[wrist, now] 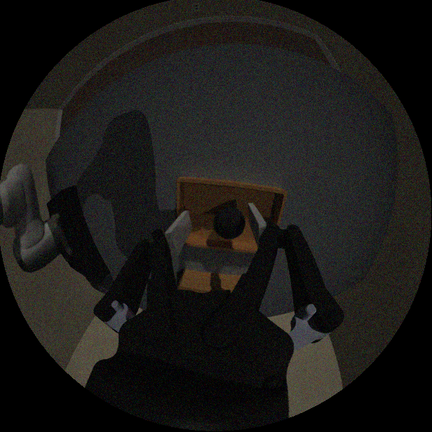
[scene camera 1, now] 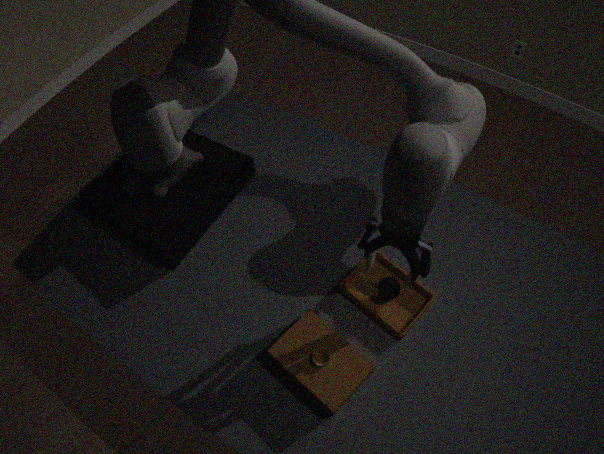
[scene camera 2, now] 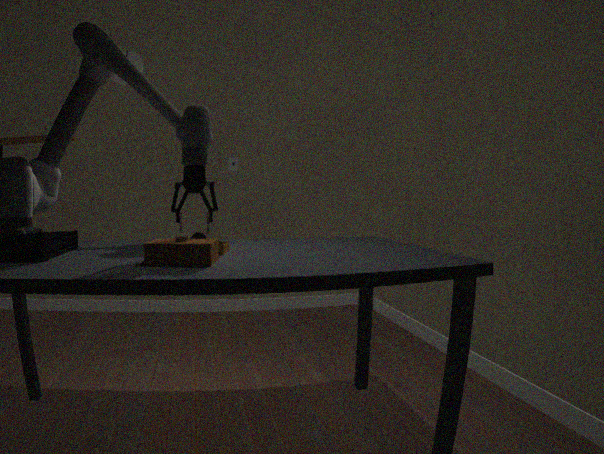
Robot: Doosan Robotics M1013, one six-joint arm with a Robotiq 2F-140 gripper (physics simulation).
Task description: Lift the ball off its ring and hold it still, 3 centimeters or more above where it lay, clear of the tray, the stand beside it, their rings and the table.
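Frame: origin at the arm's base, x down, y back, z left, level; metres.
Where they show: gripper, fingertip midpoint: (scene camera 1: 388, 274) (scene camera 2: 194, 233); arm's base, link origin: (scene camera 1: 161, 165) (scene camera 2: 13, 234).
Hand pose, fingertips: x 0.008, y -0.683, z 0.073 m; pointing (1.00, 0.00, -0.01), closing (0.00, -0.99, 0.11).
Note:
Things, the pixels of their top centre, and the offset from my fingertips. "spot": a spot on its surface instead. Level surfaces: height alone.
- dark ball, top centre: (scene camera 1: 390, 283) (scene camera 2: 198, 232) dx -0.005, dy -0.016, dz -0.021 m
- orange-brown tray, top centre: (scene camera 1: 388, 290) (scene camera 2: 198, 243) dx +0.031, dy -0.016, dz -0.021 m
- empty ring, surface spot: (scene camera 1: 327, 358) (scene camera 2: 186, 240) spot: dx +0.001, dy +0.004, dz -0.240 m
- blue-grey table, surface height: dx +0.059 m
The dark ball (scene camera 1: 388, 289) (scene camera 2: 199, 235) (wrist: 229, 223) sits in the orange-brown tray (scene camera 1: 395, 314) (scene camera 2: 223, 247) (wrist: 230, 183); the ring under it cannot be made out. My gripper (scene camera 1: 392, 270) (scene camera 2: 194, 230) (wrist: 218, 216) is partly open and empty, pointing down over the tray. In the scene camera 2 view its fingertips are just above the ball's height. In the wrist view the ball shows between the pads, nearer the right one. The stand (scene camera 1: 345, 380) (scene camera 2: 175, 254) (wrist: 197, 281) is beside the tray, with an empty ring (scene camera 1: 327, 358) (scene camera 2: 181, 239) on top.
The blue-grey table (scene camera 1: 475, 325) (scene camera 2: 325, 260) (wrist: 250, 110) carries the tray and stand, with a narrow gap between them. The arm's black base plate (scene camera 1: 210, 200) (scene camera 2: 60, 241) lies toward the left. The arm casts a large shadow on the table. The light is dim.

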